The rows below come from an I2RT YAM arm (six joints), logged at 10 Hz.
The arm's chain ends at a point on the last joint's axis. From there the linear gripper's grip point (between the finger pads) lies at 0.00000 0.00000 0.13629 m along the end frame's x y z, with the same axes.
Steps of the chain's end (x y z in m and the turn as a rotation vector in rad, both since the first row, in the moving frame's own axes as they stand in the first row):
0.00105 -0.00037 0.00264 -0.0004 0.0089 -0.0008
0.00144 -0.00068 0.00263 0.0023 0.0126 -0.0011
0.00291 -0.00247 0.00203 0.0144 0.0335 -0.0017
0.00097 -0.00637 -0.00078 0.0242 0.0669 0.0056
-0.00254 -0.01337 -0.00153 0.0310 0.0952 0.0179
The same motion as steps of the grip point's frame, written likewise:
0.00226 -0.00032 0.00263 -0.0004 0.0089 -0.0008
0.00316 -0.00099 0.00262 0.0023 0.0126 -0.0011
0.00747 -0.00444 0.00194 0.0144 0.0335 -0.0017
0.01009 -0.00964 -0.00112 0.0242 0.0669 0.0056
0.01045 -0.01747 -0.00221 0.0310 0.0952 0.0179

